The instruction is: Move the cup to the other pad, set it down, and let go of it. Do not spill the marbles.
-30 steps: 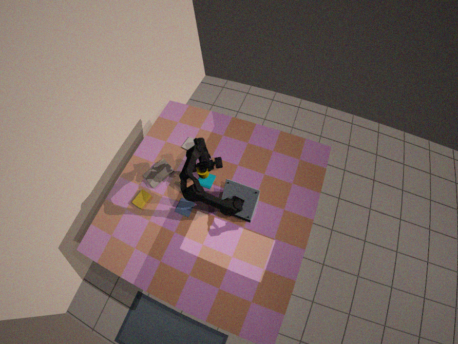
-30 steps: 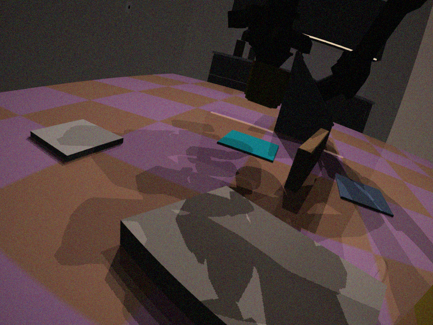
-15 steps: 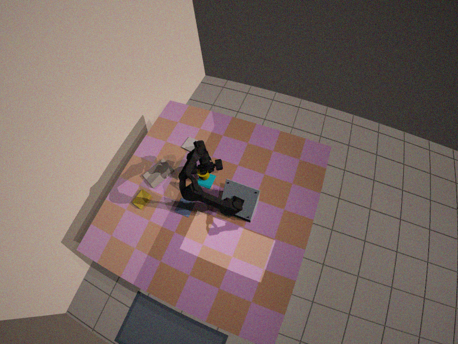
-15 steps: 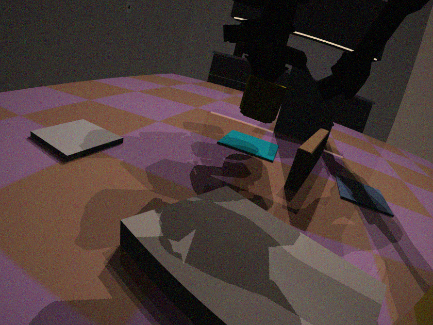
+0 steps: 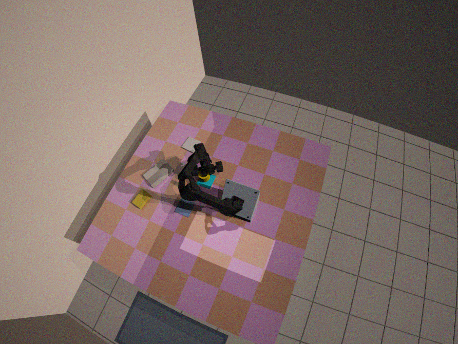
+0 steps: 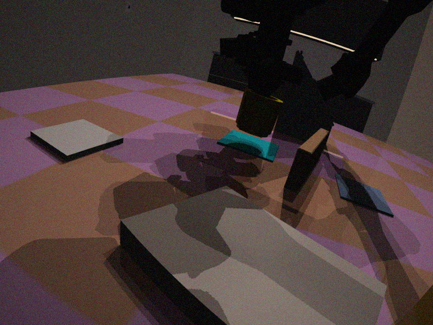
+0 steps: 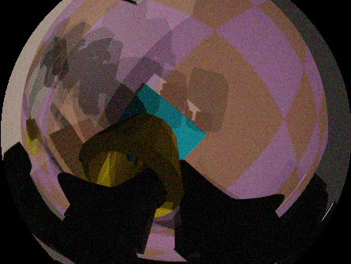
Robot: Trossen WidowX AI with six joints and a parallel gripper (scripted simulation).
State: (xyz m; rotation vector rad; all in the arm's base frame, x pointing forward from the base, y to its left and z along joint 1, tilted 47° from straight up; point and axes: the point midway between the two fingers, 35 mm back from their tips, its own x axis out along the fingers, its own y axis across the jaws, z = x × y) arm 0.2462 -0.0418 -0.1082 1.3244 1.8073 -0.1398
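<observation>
My gripper tip is now 7 cm above the teal pad, 2 cm to the right of it and 2 cm short of it. Round my gripper tip: blue marble 3 cm to the left, 3 cm ahead, 2 cm below; yellow cup 2 cm to the left, 2 cm ahead; brown upright wall 13 cm to the left, 4 cm below, 4 cm ahead.
</observation>
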